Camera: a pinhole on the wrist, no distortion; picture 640 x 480 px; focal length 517.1 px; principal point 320.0 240.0 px. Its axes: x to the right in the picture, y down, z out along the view. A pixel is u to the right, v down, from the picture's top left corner.
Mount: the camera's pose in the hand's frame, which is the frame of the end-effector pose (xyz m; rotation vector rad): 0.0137 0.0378 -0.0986 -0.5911 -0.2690 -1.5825
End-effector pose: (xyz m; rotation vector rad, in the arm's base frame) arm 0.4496 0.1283 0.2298 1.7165 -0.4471 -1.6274
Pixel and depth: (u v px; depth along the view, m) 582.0 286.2 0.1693
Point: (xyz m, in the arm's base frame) 0.3878 0.0296 0.2230
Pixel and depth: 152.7 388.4 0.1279
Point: 0.5094 -0.0103 0.2674
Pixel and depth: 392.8 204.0 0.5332
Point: 0.1389 -0.2034 0.3610
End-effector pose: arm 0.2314 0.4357 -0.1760 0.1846 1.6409 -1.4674
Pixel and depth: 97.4 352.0 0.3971
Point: 0.4289 0.3536 -0.5569
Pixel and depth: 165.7 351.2 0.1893
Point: 0.3010 0.4261 -0.3653
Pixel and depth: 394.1 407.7 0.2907
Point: 0.2982 0.2755 -0.3742
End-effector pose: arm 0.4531 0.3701 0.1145 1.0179 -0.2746 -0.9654
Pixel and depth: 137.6 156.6 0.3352
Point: 0.5665 0.3231 0.4338
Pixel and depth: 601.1 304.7 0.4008
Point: 0.3588 0.0619 0.3041
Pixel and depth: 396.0 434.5 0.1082
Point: 0.5423 0.3274 0.1547
